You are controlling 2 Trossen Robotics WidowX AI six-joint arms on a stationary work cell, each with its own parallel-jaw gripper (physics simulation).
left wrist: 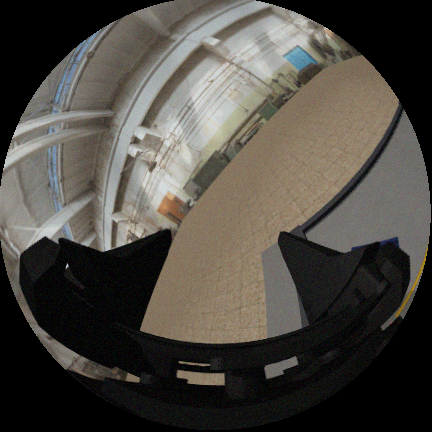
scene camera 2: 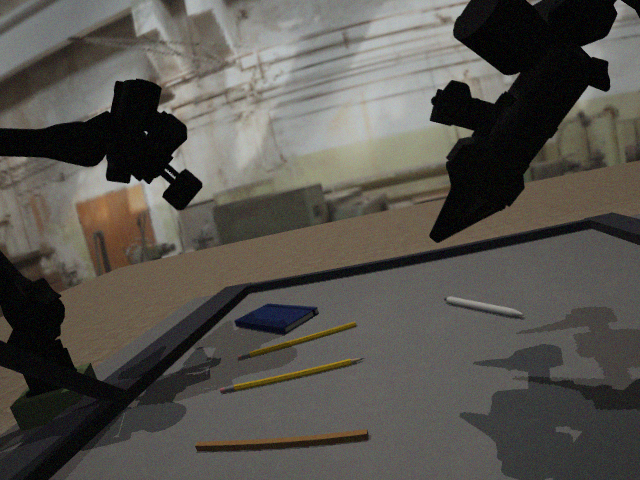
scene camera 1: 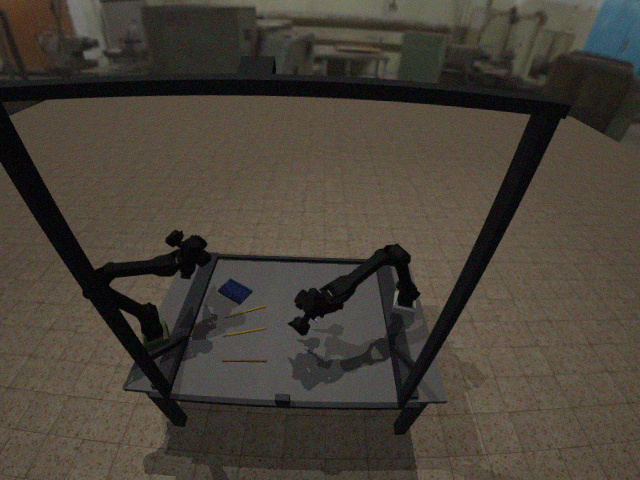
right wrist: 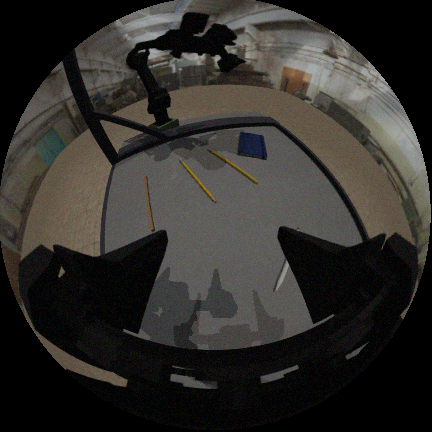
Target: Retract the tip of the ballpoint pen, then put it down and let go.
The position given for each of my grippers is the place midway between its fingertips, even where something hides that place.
My left gripper (scene camera 2: 167, 170) is open, with nothing in its grasp. On the table rests a blue notebook (scene camera 2: 276, 318). Further things: my right gripper (scene camera 2: 442, 228) and a raised dark rim (scene camera 2: 58, 441).
My left gripper shows as well in the left wrist view (left wrist: 226, 236) and in the right wrist view (right wrist: 239, 52). My right gripper shows as well in the right wrist view (right wrist: 223, 234). The raised dark rim shows as well in scene camera 1 (scene camera 1: 169, 364) and in the right wrist view (right wrist: 188, 129).
